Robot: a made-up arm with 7 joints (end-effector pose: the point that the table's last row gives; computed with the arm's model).
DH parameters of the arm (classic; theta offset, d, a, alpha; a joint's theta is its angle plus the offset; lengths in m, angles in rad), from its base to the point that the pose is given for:
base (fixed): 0 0 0 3.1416
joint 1: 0 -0.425 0 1.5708
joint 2: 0 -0.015 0 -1.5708
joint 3: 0 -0.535 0 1.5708
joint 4: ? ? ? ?
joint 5: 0 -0.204 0 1.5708
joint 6: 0 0 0 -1.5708
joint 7: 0 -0.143 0 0
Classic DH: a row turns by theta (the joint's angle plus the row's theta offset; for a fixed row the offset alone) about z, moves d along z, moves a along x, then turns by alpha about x.
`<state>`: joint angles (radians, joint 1 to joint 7).
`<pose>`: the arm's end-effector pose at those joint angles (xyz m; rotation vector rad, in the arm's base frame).
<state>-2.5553 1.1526 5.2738 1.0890 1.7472 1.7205 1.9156</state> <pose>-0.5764 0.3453 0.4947 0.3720 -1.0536 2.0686</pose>
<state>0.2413 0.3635 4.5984 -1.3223 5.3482 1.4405 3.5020</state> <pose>0.1081 -0.2535 1.0803 -1.5747 2.1647 -0.5186</pose>
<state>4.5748 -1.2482 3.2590 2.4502 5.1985 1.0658 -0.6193</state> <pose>0.1394 -0.3005 0.3836 1.0763 -0.7187 -0.3487</pose>
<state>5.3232 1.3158 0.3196 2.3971 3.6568 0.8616 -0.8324</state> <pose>0.3007 0.3220 0.2599 0.1976 -0.1263 0.4752</pose>
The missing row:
joint 4: 0 -0.013 0 -1.5708
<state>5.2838 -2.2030 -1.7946 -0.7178 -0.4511 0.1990 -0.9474</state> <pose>-0.1863 -0.6908 -0.0166 -0.9556 0.6144 1.1338</pose>
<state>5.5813 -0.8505 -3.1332 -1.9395 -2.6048 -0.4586 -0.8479</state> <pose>-0.1191 -0.0646 0.9803 2.2547 1.4426 -0.8931</pose>
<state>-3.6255 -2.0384 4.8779 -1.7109 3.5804 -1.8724 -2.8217</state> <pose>0.4242 0.4506 0.1753 1.0992 -1.1372 -0.6130</pose>
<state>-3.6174 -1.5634 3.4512 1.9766 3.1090 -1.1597 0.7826</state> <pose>0.3013 0.0983 0.2507 0.0091 1.5939 0.7154</pose>
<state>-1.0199 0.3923 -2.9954 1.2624 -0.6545 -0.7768 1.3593</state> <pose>-0.0647 0.0803 1.1722 0.0207 2.6199 -0.2119</pose>
